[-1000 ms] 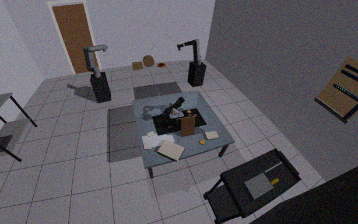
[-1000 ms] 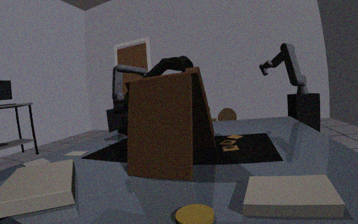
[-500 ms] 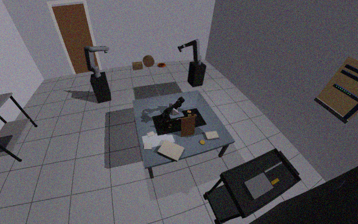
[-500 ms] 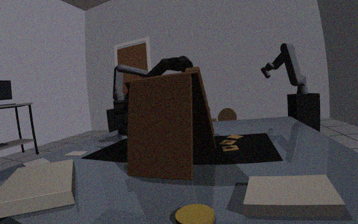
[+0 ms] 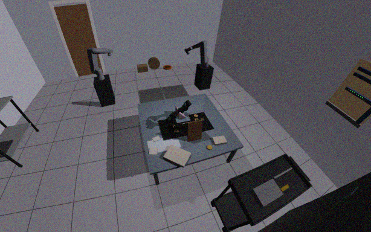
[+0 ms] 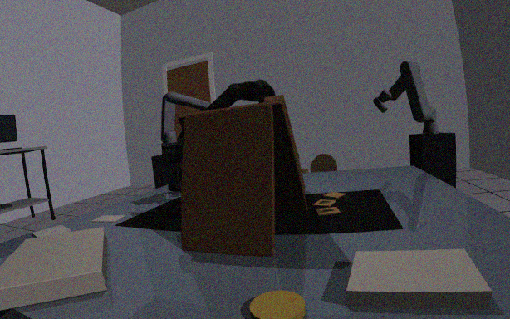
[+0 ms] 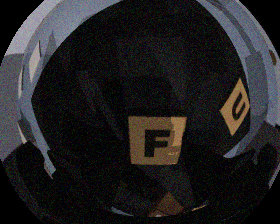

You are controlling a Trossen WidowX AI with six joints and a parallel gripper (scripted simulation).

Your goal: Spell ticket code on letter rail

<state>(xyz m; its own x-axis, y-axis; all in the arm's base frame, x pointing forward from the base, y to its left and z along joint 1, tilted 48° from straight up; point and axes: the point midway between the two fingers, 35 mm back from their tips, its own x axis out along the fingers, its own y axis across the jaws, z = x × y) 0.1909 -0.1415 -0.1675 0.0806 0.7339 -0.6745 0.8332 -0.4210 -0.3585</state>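
Now: the white printed slip 100 mm ahead of my gripper tip, 170 mm to the left of it and 70 mm above it. From my gripper tip the other things lie so: black mat 10 mm ahead, 200 mm to the left; tan letter tile right at my gripper tip; pale block 490 mm ahead, 510 mm to the left, 10 mm above.
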